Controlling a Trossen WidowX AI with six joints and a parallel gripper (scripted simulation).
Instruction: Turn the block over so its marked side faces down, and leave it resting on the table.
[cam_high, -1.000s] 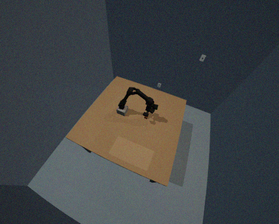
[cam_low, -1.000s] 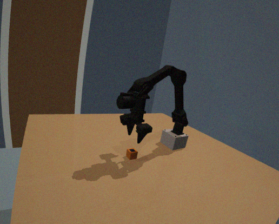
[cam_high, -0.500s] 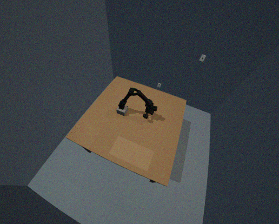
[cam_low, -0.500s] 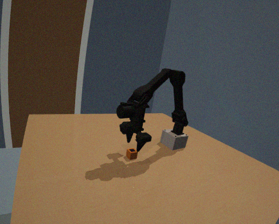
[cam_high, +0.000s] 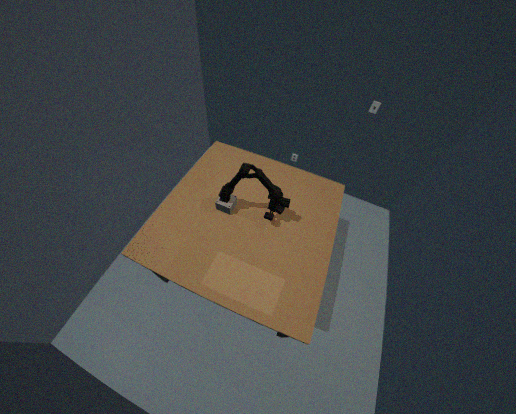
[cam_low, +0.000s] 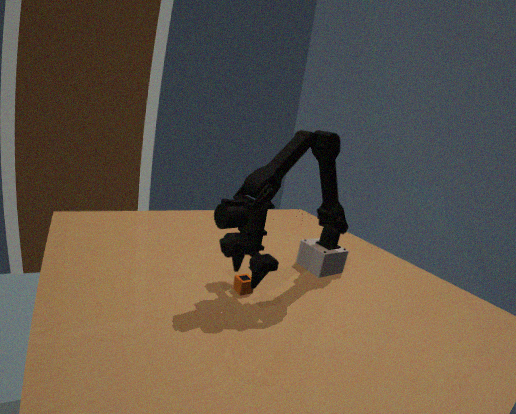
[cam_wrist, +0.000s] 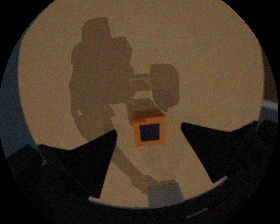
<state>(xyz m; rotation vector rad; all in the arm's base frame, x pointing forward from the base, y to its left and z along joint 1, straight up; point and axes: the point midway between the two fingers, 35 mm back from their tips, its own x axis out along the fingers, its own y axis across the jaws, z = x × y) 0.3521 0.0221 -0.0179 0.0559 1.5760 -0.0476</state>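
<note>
Right now my gripper tip is right at the orange block.
</note>
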